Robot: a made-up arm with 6 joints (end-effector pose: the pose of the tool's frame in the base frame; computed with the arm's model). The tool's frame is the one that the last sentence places.
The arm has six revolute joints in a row. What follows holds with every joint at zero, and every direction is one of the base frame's.
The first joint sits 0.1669 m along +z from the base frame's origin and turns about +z.
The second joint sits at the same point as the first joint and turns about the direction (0.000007, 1, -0.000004).
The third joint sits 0.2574 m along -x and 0.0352 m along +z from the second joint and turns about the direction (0.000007, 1, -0.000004).
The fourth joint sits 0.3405 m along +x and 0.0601 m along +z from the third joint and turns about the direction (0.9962, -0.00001, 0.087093).
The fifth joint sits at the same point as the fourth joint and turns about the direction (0.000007, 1, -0.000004).
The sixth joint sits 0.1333 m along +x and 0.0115 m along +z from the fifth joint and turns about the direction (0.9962, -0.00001, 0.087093).
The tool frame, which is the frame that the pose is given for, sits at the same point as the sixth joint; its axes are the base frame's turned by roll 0, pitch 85 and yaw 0 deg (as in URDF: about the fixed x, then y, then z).
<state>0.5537 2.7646 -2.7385 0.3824 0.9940 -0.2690</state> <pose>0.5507 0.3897 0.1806 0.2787 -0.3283 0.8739 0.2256</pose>
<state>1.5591 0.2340 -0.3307 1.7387 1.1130 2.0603</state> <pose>-0.1167 0.1466 0.3840 0.7834 -0.2529 -0.5674 -0.0187</pose>
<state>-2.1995 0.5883 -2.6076 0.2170 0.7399 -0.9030</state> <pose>0.2339 0.2886 0.7497 0.1063 0.0097 0.1197 -0.9871</pose>
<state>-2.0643 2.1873 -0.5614 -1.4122 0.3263 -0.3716</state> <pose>-0.1398 -0.1702 -0.1136 0.1470 -0.1405 -0.9770 -0.0647</pose>
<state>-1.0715 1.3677 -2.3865 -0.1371 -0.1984 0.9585</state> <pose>0.0728 -0.1260 0.8765 0.9836 0.1008 0.0888 -0.1205</pose>
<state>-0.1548 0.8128 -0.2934 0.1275 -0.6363 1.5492</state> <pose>0.2996 -0.0570 0.2876 0.5831 0.5149 0.3684 0.5090</pose>
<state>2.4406 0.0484 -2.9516 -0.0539 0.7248 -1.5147</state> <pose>0.5273 -0.4388 0.3393 0.8467 0.3032 0.1564 0.4082</pose>
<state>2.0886 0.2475 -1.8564 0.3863 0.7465 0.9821</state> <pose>0.0903 -0.2278 0.7099 0.1408 0.2265 -0.2126 -0.9400</pose>
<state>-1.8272 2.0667 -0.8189 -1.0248 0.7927 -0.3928</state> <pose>-0.1576 -0.2797 -0.0331 0.3221 -0.2578 -0.9106 -0.0250</pose>
